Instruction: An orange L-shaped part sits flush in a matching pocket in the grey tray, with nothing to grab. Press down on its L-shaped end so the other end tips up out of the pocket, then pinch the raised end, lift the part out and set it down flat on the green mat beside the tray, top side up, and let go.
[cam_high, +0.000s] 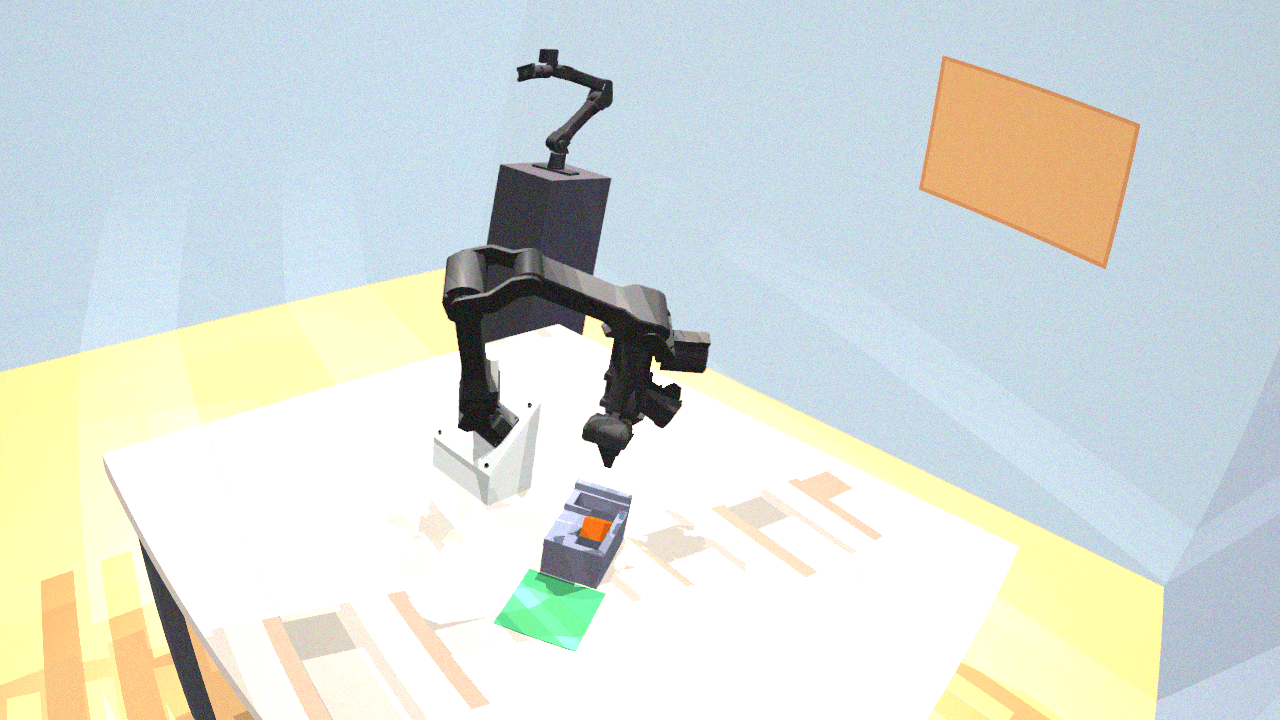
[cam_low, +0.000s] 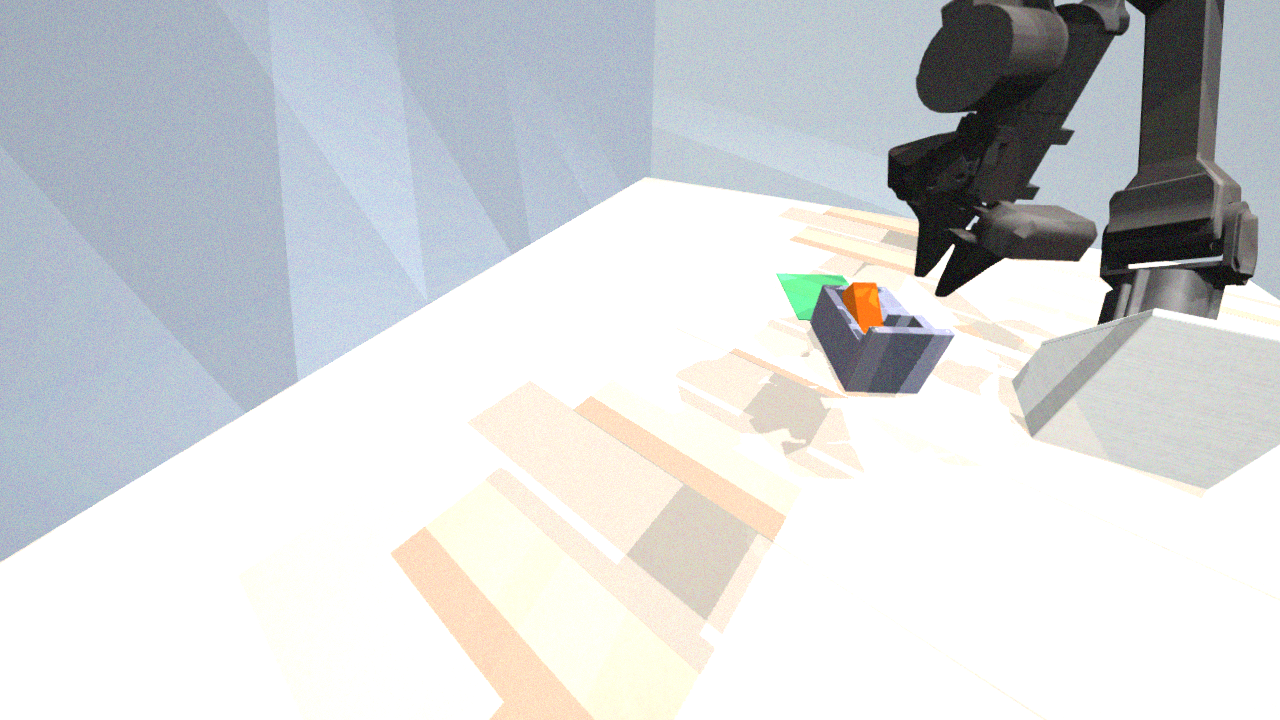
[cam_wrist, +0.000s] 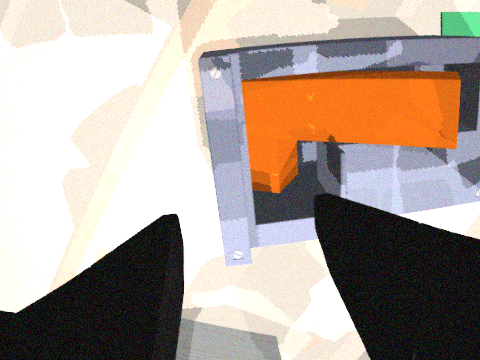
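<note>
Right now my gripper tip is 20 mm short of the orange L-shaped part, 40 mm to the left of it and 100 mm above it. Also, from my gripper tip: green mat (100 mm ahead, 200 mm to the right, 160 mm below).
</note>
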